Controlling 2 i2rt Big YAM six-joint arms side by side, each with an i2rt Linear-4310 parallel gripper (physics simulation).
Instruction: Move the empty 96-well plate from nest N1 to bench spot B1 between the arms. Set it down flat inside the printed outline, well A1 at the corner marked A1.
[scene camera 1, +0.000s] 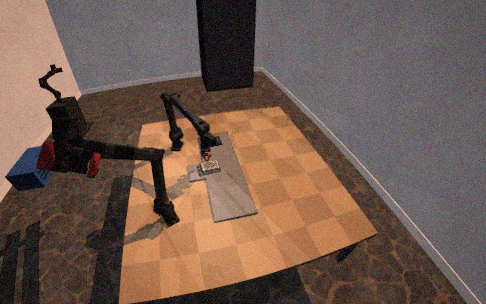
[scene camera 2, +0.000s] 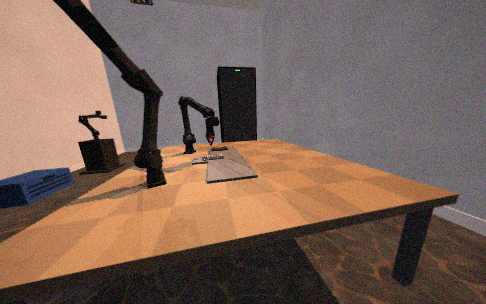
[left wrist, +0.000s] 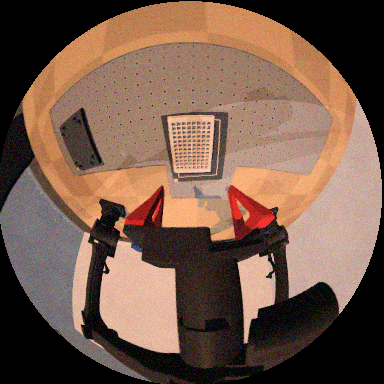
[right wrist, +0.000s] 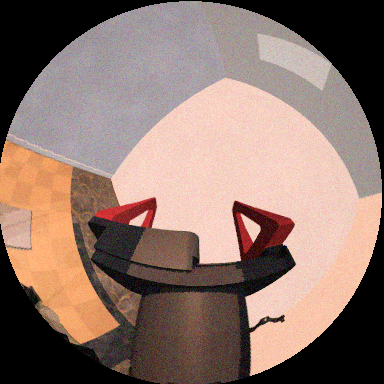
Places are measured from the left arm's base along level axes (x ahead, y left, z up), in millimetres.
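Where they show: left gripper, fingertip midpoint: (scene camera 1: 206, 156) (scene camera 2: 211, 144) (left wrist: 197, 187); right gripper, fingertip midpoint: (scene camera 1: 76, 167) (right wrist: 194, 203); left arm's base, link origin: (scene camera 1: 177, 146) (scene camera 2: 190, 152) (left wrist: 112, 206); right arm's base, link origin: (scene camera 1: 170, 217) (scene camera 2: 156, 182).
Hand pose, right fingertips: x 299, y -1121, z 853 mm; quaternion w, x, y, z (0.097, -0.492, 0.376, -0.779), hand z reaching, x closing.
Note:
Each offset is from my right fingertips to the top centre of the thing. "spot": to the spot under its first point. Level surfaces: height alone.
The pale 96-well plate @(51 mm ahead, 890 mm left, 824 mm down) (left wrist: 191, 144) (scene camera 1: 210, 166) (scene camera 2: 212, 157) lies on the dark pad @(spot: 99 mm ahead, 835 mm left, 838 mm down) (left wrist: 224, 134). In the left wrist view the printed outline @(spot: 72 mm ahead, 833 mm left, 838 mm down) (left wrist: 219, 145) shows beyond the plate's right and bottom edges, so the plate looks shifted up and left across it. The A1 marking is too small to read. The dark nest @(1 mm ahead, 1198 mm left, 818 mm down) (left wrist: 80, 141) (scene camera 2: 219, 148) at the left has no plate on it. My left gripper (left wrist: 197, 187) (scene camera 1: 207, 156) (scene camera 2: 211, 140) is open and empty, above and apart from the plate. My right gripper (right wrist: 194, 203) (scene camera 1: 70, 161) is open and empty, raised far from the plate.
A grey perforated board @(840 mm down) (left wrist: 280, 145) (scene camera 1: 235, 200) (scene camera 2: 232, 172) lies under the nest and extends past the pad. The checkered wooden table @(853 mm down) (scene camera 1: 300, 200) (scene camera 2: 280, 205) bears both arms. A tall black cabinet (scene camera 1: 227, 45) (scene camera 2: 237, 105) stands behind the table, and a blue box (scene camera 1: 30, 167) at the left.

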